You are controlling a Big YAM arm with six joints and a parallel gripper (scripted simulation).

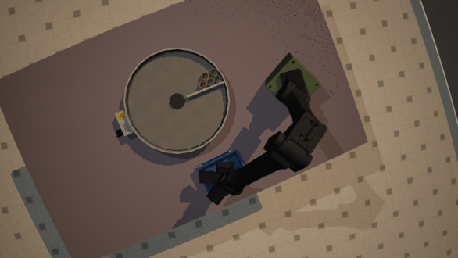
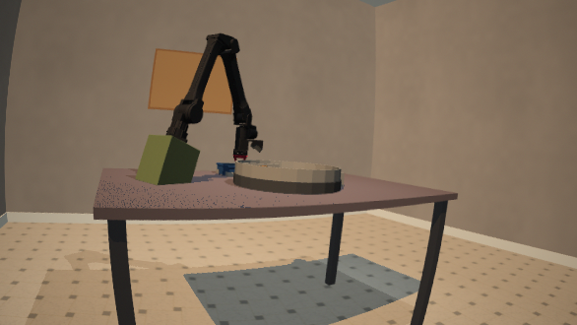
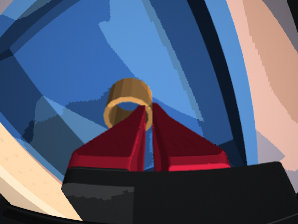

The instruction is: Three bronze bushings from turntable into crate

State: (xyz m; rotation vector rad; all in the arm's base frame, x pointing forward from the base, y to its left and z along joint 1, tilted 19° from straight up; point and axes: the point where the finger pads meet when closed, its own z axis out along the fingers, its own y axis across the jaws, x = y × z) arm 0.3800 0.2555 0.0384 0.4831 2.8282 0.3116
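Right now the blue crate is 10 mm to the left of my hand and 10 mm below it. From my hand the other things lie so: turntable 340 mm to the right, 90 mm ahead, 20 mm above.
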